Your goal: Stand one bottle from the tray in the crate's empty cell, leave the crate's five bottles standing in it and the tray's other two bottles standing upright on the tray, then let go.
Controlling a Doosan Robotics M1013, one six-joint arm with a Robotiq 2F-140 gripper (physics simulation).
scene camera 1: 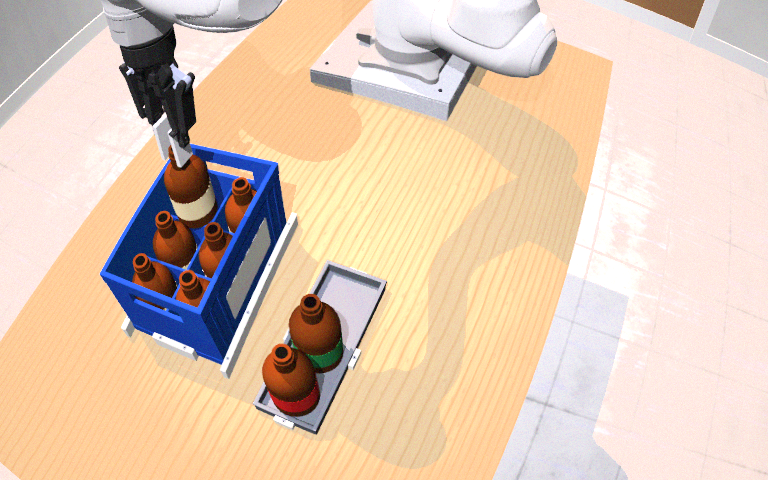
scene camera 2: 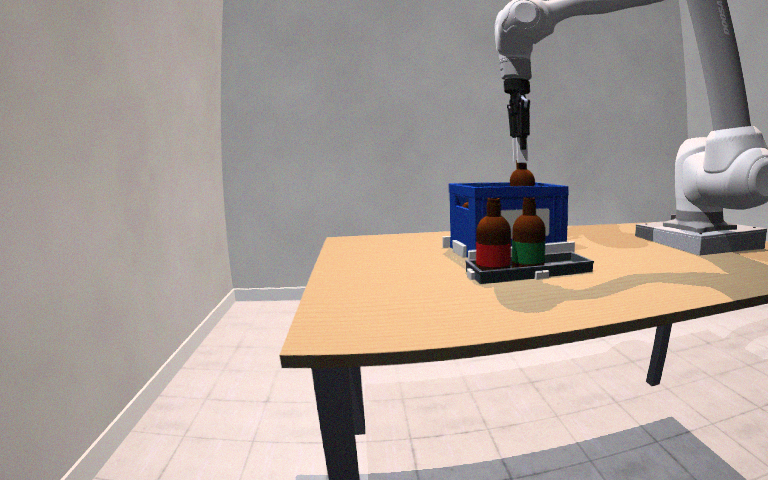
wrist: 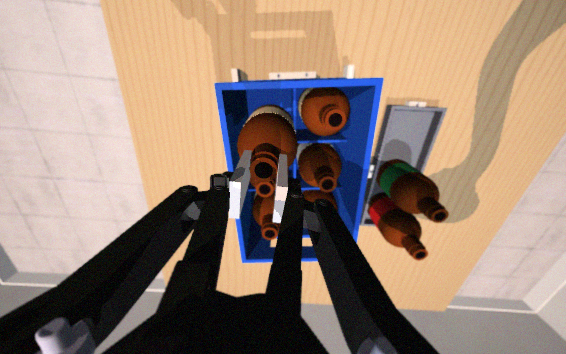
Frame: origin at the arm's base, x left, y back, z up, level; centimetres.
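Seen in the pictures: gripper, fingertip midpoint: (scene camera 1: 177,156) (scene camera 2: 520,162) (wrist: 264,166); arm's base, origin of the base link: (scene camera 1: 411,52) (scene camera 2: 698,227).
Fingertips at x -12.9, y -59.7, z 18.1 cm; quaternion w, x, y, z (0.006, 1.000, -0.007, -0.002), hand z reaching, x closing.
Observation:
Offsets run from my fingertips to a thing's top centre. "spot": to the spot under its first point. Level surfaces: height alone.
My gripper (scene camera 1: 172,150) (scene camera 2: 519,155) (wrist: 264,166) is shut on the neck of a brown bottle with a cream label {dx +0.0, dy +0.5, dz +1.7 cm} (scene camera 1: 187,180) (scene camera 2: 522,177) (wrist: 267,136). That bottle is near upright, its lower part inside the blue crate's (scene camera 1: 151,323) (scene camera 2: 462,226) (wrist: 300,81) corner cell and its shoulder above the rim, higher than the others; its base is hidden. Several brown bottles {dx +0.0, dy -6.6, dz -7.0 cm} (scene camera 1: 174,242) {dx +8.9, dy -4.8, dz -7.0 cm} (wrist: 320,162) stand lower in the other cells. A green-labelled bottle {dx +27.5, dy -8.5, dz -7.3 cm} (scene camera 1: 314,328) (scene camera 2: 528,230) (wrist: 411,191) and a red-labelled bottle {dx +27.6, dy -16.7, dz -7.3 cm} (scene camera 1: 287,375) (scene camera 2: 493,230) (wrist: 398,226) stand upright on the grey tray {dx +27.4, dy -7.7, dz -20.7 cm} (scene camera 1: 352,294) (scene camera 2: 509,275) (wrist: 407,131).
White strips {spot: dx +15.0, dy -4.7, dz -20.8 cm} (scene camera 1: 260,294) edge the crate on the wooden table {dz -23.3 cm} (scene camera 1: 390,226) (scene camera 2: 385,300), between crate and tray. Small white blocks {spot: dx +32.8, dy -7.6, dz -21.7 cm} (scene camera 1: 353,358) (scene camera 2: 542,274) touch the tray. The robot's base plate (scene camera 1: 396,101) (scene camera 2: 719,240) stands at the table's far side in the first scene view.

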